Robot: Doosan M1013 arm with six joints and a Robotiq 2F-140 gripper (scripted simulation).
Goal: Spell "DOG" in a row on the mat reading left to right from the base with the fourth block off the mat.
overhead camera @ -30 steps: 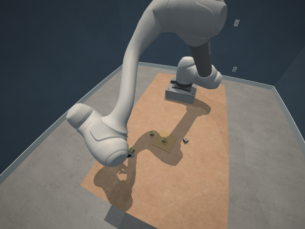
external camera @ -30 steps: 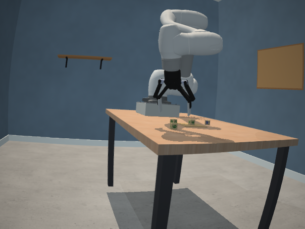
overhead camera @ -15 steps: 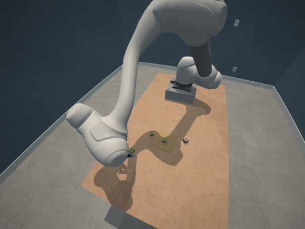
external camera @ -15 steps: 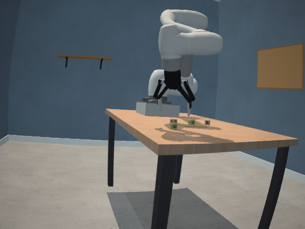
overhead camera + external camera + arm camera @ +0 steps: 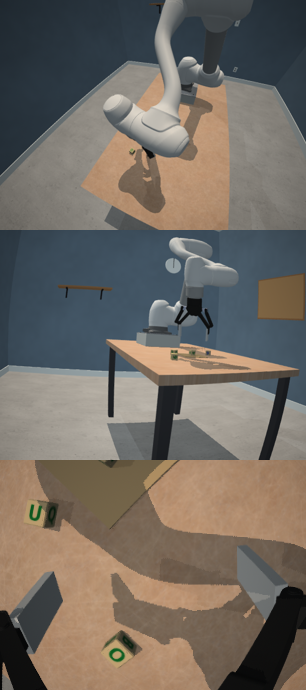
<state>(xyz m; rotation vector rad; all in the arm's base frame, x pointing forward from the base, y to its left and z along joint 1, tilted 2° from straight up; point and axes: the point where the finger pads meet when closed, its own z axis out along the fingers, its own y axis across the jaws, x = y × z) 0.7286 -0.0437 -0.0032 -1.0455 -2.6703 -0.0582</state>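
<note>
The D block lies 21 cm to the left of my hand, 18 cm behind it and 10 cm below it. Also, from my hand: G block 12 cm behind, 10 cm below, 6 cm to the left; tan mat 13 cm behind, 11 cm below, 7 cm to the left.
</note>
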